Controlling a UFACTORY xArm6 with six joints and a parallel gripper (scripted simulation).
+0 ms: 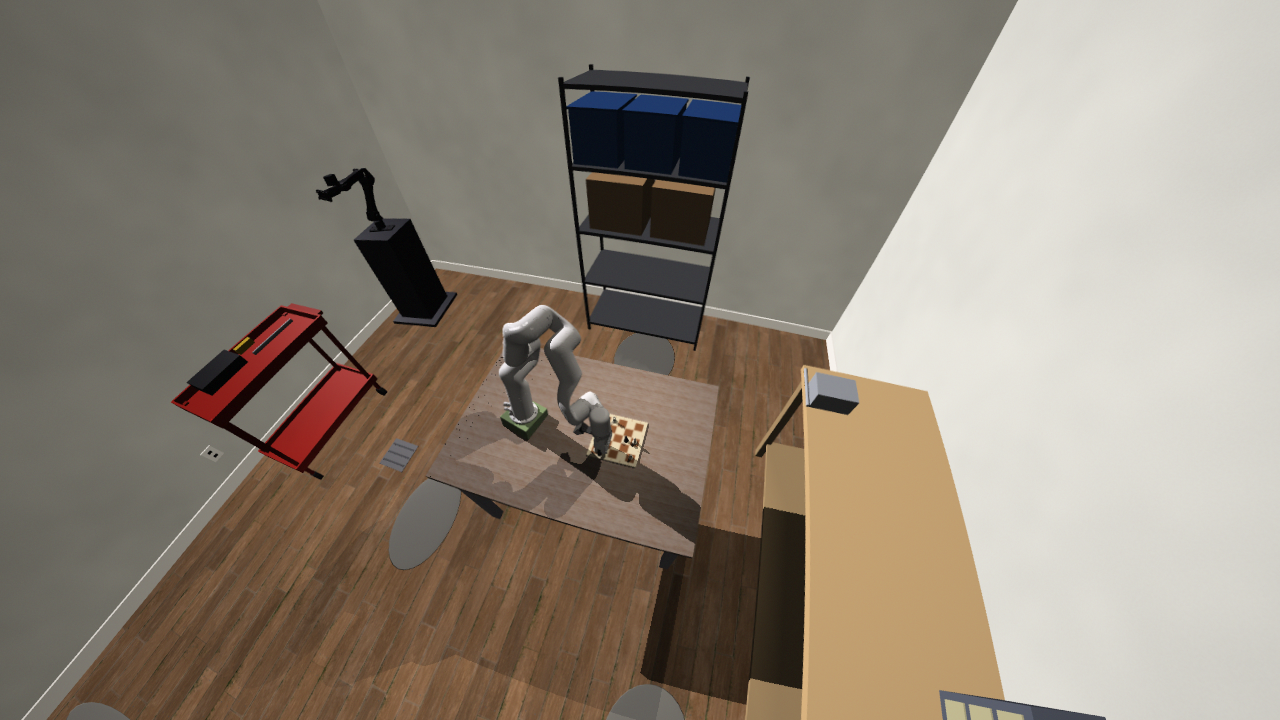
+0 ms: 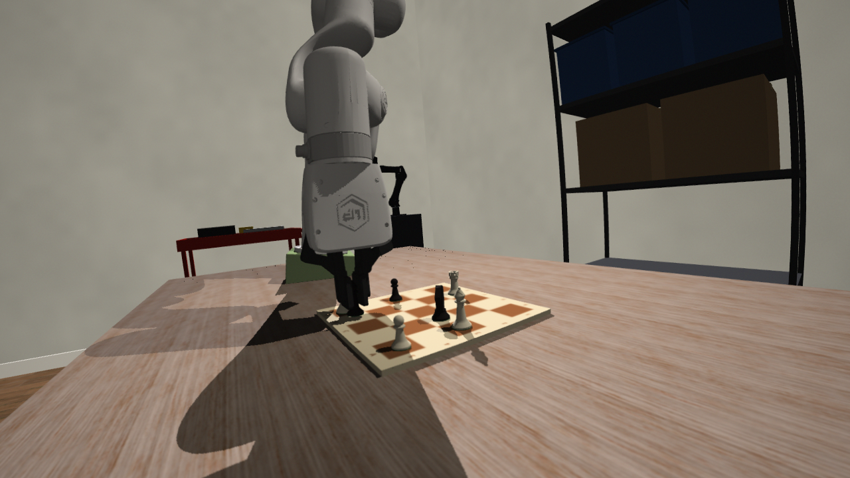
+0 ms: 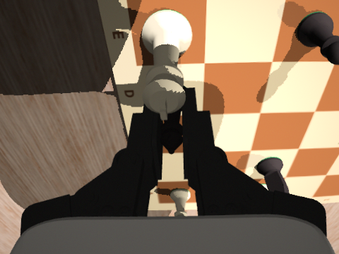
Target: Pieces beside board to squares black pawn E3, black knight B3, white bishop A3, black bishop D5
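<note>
My gripper is now 10 mm above the black knight. The rest, counted from my hand: black pawn 30 mm behind, 80 mm to the left, 20 mm below; chessboard 50 mm ahead, 70 mm to the left, 40 mm below; tall white piece 40 mm behind, 10 mm below.
</note>
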